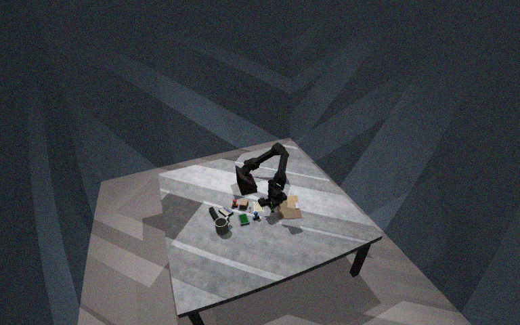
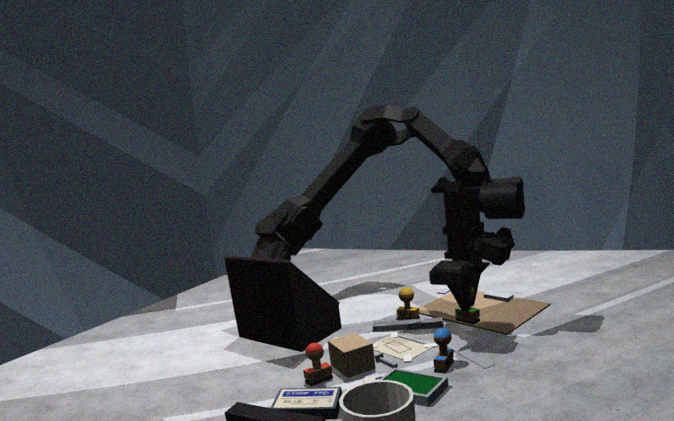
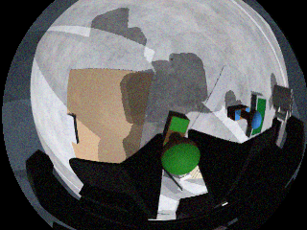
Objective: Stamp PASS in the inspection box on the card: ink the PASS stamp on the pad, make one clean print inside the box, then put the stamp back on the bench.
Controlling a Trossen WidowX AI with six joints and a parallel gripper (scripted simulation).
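Right now the green ink pad is 20 cm to the right of my gripper tip, 5 cm below it and 4 cm behind it. Round my gripper tip: green-knobbed stamp: right at my gripper tip; then card: 11 cm behind, 5 cm to the right, 5 cm below; then blue-knobbed stamp: 12 cm to the right, 3 cm below, 1 cm behind.
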